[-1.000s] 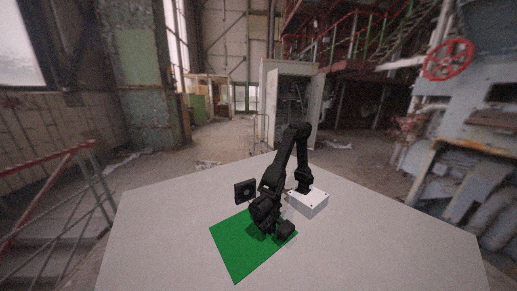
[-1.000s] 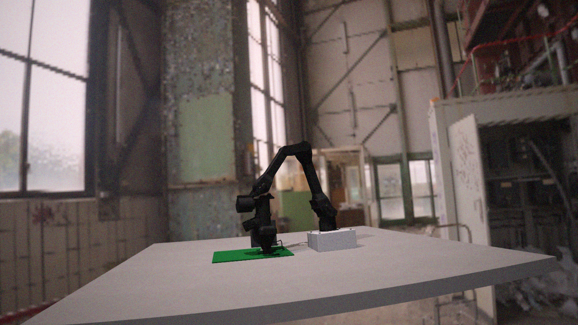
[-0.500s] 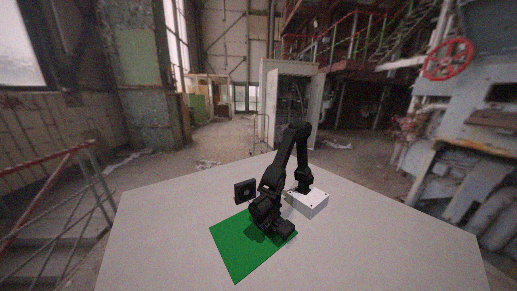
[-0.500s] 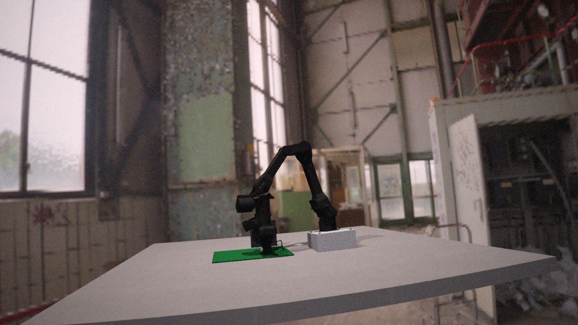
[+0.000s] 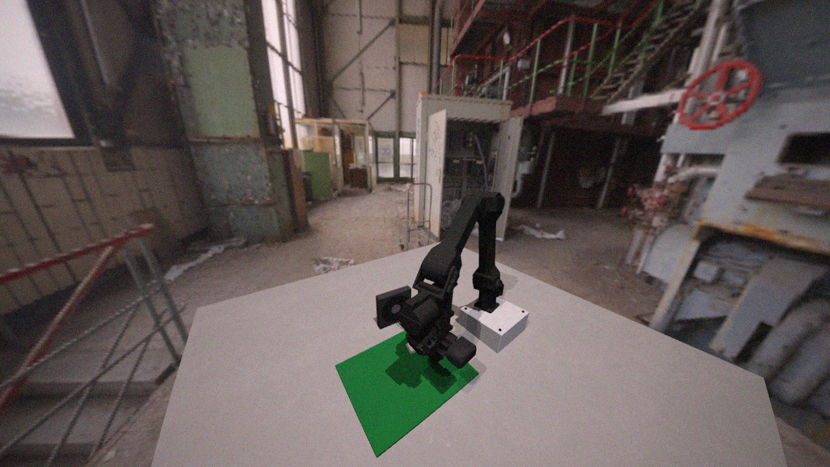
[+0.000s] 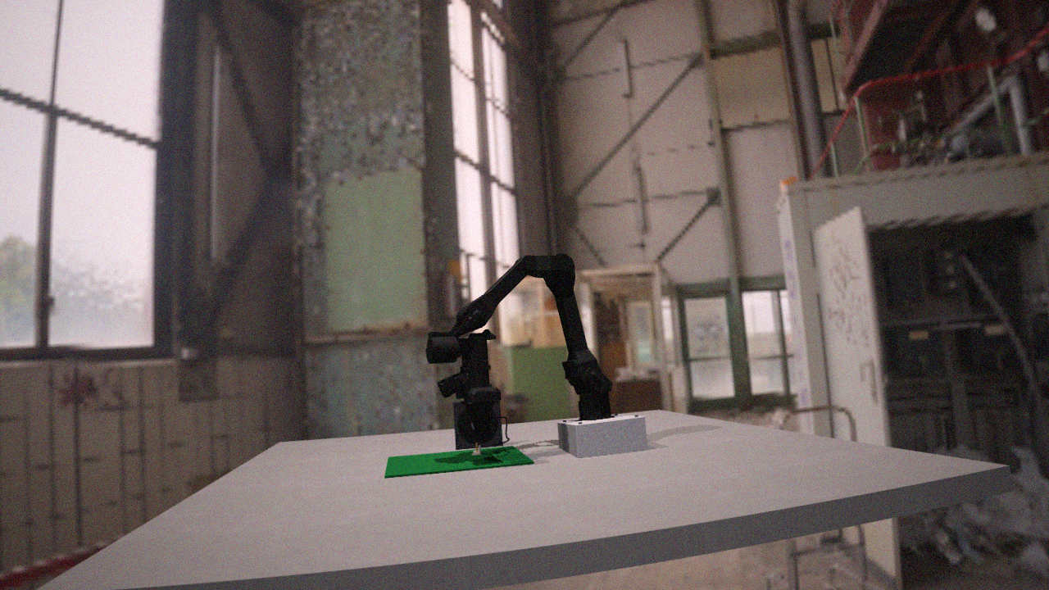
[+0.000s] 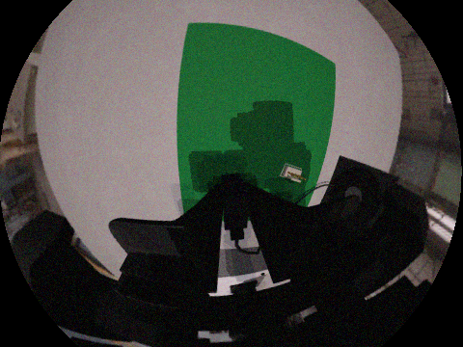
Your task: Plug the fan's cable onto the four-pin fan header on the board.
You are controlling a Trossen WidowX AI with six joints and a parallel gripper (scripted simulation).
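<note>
The beige four-pin header is 100 mm to the right of my gripper tip, 60 mm below it and 20 mm behind it. Round my gripper tip: green board (80 mm below, 60 mm to the right, 40 mm ahead); black plug (10 mm behind, 10 mm above); black fan (220 mm to the right, 50 mm behind).
</note>
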